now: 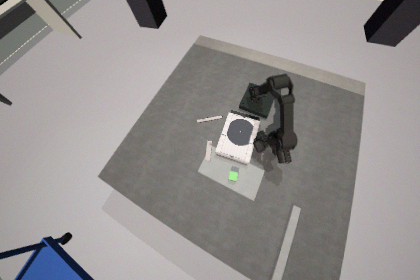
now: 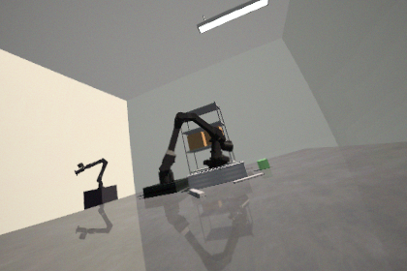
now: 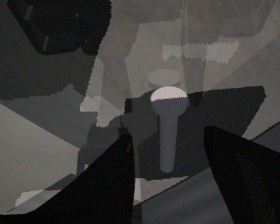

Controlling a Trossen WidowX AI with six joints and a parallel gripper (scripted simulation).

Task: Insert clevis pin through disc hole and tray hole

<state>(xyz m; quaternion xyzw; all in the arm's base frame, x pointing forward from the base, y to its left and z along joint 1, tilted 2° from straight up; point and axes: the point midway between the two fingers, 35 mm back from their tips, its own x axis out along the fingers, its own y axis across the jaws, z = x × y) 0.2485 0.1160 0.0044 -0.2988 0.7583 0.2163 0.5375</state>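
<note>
My gripper tip is 10 mm to the left of the steel clevis pin and 10 mm above it. From my gripper tip the other things lie so: steel tray 150 mm to the right, 40 mm ahead, 30 mm above; then dark aluminium disc 140 mm to the right, 40 mm above, 10 mm ahead; then green block 250 mm ahead, 120 mm to the right, 10 mm above.
</note>
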